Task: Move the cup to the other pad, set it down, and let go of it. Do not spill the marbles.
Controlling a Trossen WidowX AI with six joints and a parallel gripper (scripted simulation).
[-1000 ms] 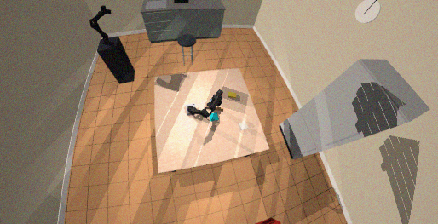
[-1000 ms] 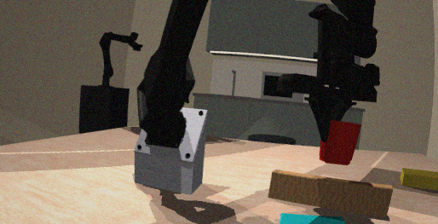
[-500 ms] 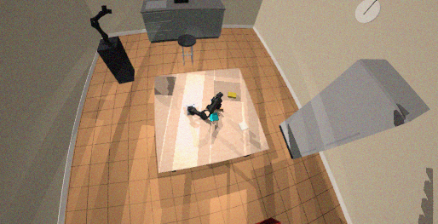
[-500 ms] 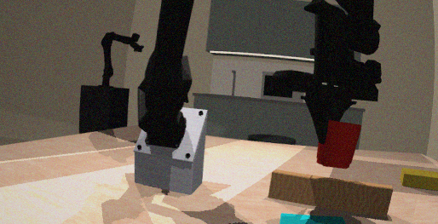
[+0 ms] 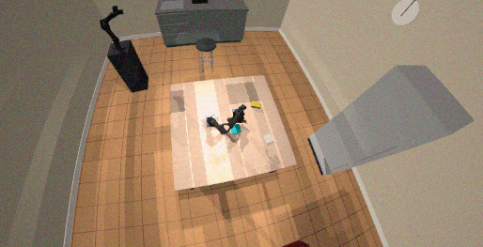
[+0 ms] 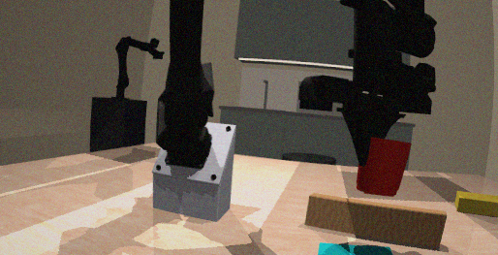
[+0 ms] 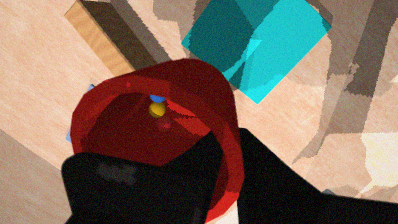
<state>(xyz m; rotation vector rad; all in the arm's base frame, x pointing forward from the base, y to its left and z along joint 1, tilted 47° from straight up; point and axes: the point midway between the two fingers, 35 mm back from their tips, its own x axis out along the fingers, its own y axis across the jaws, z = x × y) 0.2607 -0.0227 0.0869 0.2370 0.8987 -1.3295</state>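
Now: gripper tip 50 mm to the left of the teal pad and 120 mm above it. The rest, counted from my gripper tip: red cup (30 mm ahead, 10 mm to the left); light blue pad (80 mm ahead, 150 mm to the left, 120 mm below); brown wooden block (40 mm ahead, 50 mm to the left, 100 mm below).
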